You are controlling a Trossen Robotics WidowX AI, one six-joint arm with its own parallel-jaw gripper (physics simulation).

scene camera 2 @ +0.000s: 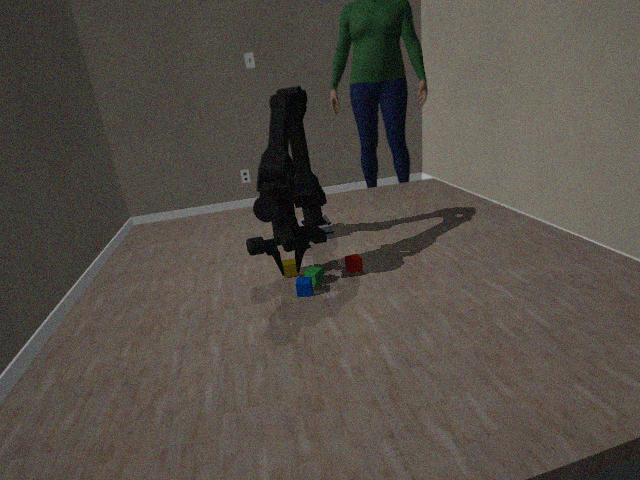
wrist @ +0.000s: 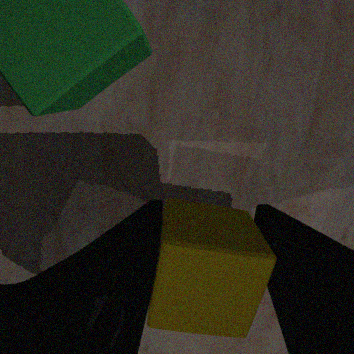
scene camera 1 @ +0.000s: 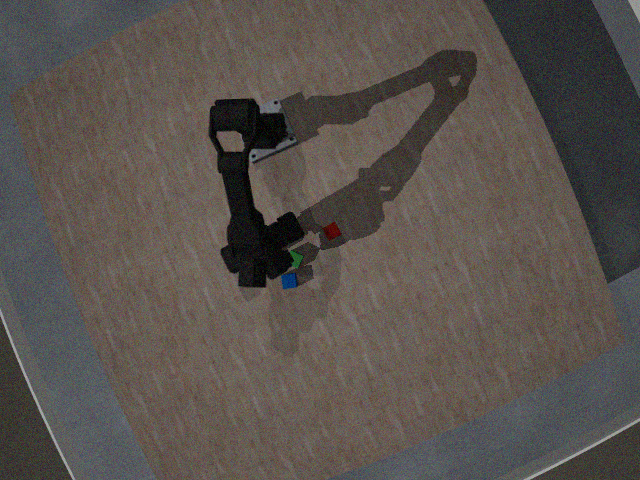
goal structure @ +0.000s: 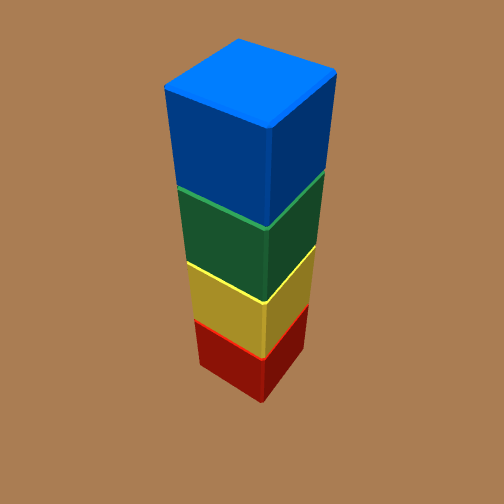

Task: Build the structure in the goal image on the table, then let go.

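Observation:
My gripper points down and is shut on the yellow cube, with a dark finger on each side of it. The cube is at or very near the table surface and looks slightly turned between the fingers in the wrist view. The arm hides it in scene camera 1. A green cube stands close beside the gripper. A blue cube stands near the green one. A red cube stands apart, to the right in both scene views.
The wood-grain table carries the arm's grey base plate, behind the cubes in scene camera 2. The arm's long shadow falls across the red cube's area. A person in a green top stands by the back wall.

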